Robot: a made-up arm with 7 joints. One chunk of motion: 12 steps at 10 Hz.
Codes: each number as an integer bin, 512 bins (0 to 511) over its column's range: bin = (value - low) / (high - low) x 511, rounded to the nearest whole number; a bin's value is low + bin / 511 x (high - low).
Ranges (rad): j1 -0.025..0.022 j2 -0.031..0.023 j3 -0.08..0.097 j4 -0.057..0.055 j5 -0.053..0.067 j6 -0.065..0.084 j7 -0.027..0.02
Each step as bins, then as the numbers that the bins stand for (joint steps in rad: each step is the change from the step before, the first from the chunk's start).
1 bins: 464 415 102 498 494 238 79
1 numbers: 0.01768 0.01286 -0.04467 0.05215 0.06301 0.00440 -0.01973
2 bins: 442 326 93 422 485 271 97
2 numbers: 0.01565 0.00345 -0.04779 0.03549 0.06089 0.01402 -0.01808
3 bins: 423 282 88 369 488 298 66
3 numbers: 0.01391 -0.00120 -0.04952 0.02388 0.06160 0.02189 -0.02093
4 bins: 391 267 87 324 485 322 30
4 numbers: 0.01096 -0.00278 -0.04986 0.01401 0.06089 0.02889 -0.02424
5 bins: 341 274 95 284 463 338 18
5 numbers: 0.00636 -0.00205 -0.04709 0.00525 0.05573 0.03356 -0.02534
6 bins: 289 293 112 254 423 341 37
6 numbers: 0.00158 -0.00004 -0.04121 -0.00133 0.04633 0.03443 -0.02360
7 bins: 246 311 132 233 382 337 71
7 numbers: -0.00237 0.00186 -0.03428 -0.00593 0.03671 0.03326 -0.02047
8 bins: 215 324 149 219 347 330 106
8 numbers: -0.00523 0.00324 -0.02839 -0.00900 0.02849 0.03122 -0.01725
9 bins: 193 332 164 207 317 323 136
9 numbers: -0.00725 0.00408 -0.02319 -0.01163 0.02144 0.02918 -0.01449
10 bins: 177 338 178 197 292 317 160
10 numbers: -0.00872 0.00472 -0.01834 -0.01382 0.01557 0.02743 -0.01228
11 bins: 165 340 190 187 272 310 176
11 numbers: -0.00982 0.00493 -0.01419 -0.01601 0.01087 0.02539 -0.01081
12 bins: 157 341 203 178 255 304 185
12 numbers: -0.01056 0.00504 -0.00968 -0.01799 0.00688 0.02364 -0.00998
